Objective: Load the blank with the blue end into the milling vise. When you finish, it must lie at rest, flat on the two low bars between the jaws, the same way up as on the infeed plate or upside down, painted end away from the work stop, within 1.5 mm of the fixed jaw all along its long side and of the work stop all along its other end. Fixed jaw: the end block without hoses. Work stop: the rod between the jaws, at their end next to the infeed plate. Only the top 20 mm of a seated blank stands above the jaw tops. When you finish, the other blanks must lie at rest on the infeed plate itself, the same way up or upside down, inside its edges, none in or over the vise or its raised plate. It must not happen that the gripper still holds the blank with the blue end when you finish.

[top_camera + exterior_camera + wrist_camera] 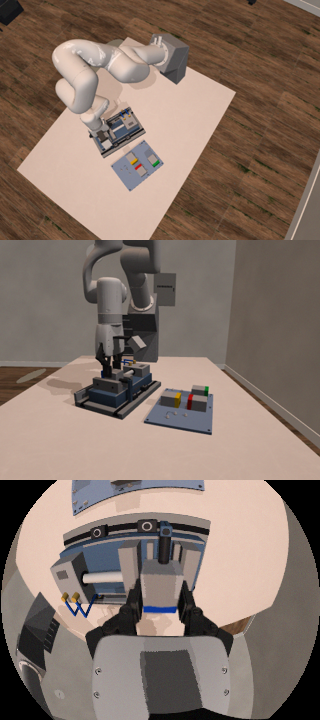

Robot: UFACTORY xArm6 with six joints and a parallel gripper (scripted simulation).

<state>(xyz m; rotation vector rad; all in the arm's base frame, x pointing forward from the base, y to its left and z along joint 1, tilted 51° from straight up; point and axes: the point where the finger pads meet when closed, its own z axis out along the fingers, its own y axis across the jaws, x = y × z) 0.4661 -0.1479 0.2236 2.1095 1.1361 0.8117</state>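
Right now my hand is 2 cm above the blue-ended blank. The rest, counted from my hand: fixed jaw 2 cm ahead, 2 cm to the right, 4 cm below; then work stop post 5 cm ahead, 5 cm to the left, 6 cm below; then vise 5 cm behind, 5 cm to the left, 8 cm below.
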